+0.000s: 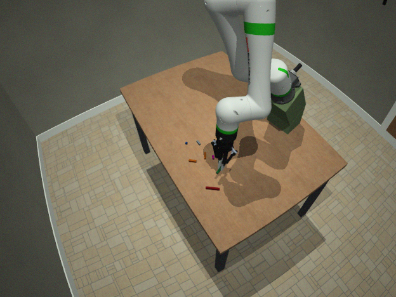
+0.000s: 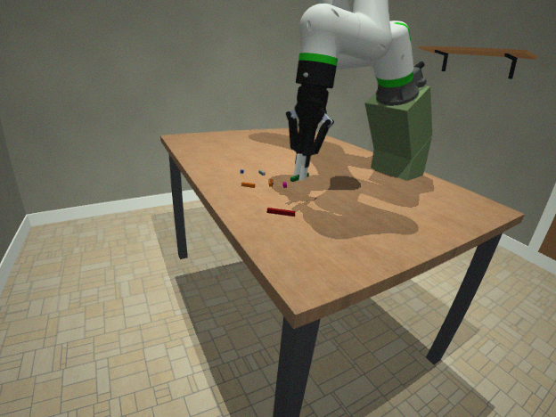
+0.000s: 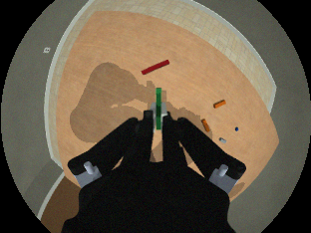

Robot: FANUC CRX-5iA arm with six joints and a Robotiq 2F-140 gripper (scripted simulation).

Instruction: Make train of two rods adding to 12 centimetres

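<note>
The magenta rod lies 12 cm to the right of my hand, 10 cm below it and 3 cm behind it. The rest, counted from my hand: red rod 10 cm below, 8 cm ahead, 4 cm to the left; then green rod 3 cm below; then grey rod 25 cm to the right, 10 cm below, 3 cm behind.
</note>
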